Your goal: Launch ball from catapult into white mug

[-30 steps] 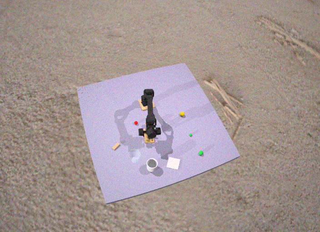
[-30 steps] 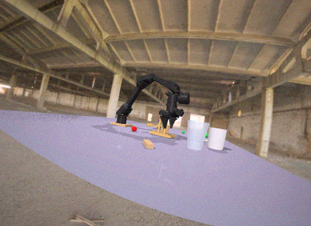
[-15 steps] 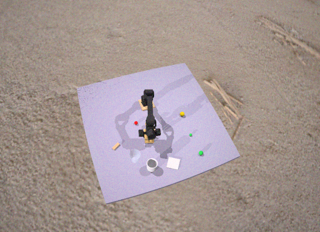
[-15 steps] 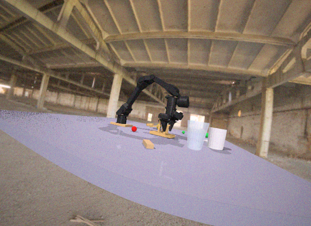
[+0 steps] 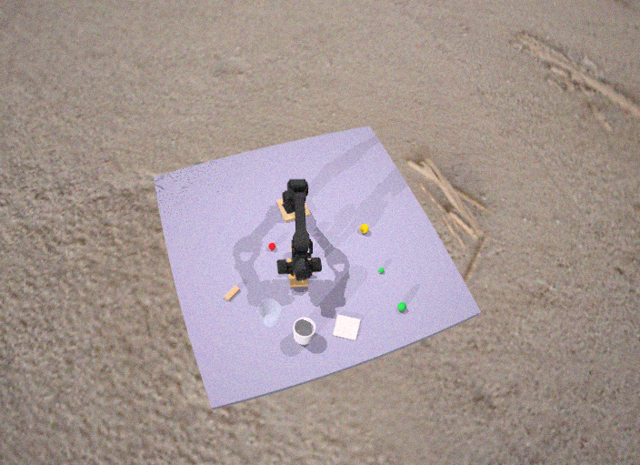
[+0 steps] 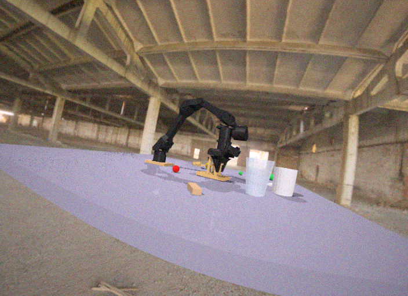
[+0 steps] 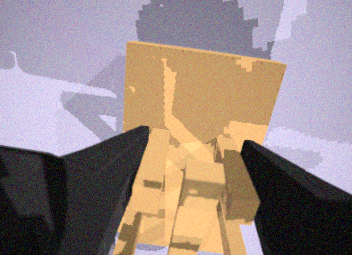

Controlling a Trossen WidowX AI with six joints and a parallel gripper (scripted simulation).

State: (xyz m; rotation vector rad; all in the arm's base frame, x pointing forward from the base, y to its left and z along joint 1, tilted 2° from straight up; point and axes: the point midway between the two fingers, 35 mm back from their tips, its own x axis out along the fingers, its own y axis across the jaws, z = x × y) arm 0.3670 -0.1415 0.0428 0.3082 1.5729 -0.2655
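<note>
The red ball lies 200 mm behind my gripper tip, 40 mm to the right of it and 20 mm below it. Round my gripper tip: wooden catapult 60 mm behind, 40 mm to the left, 20 mm above; white mug 260 mm ahead, 110 mm to the right; clear glass 140 mm ahead, 200 mm to the right.
</note>
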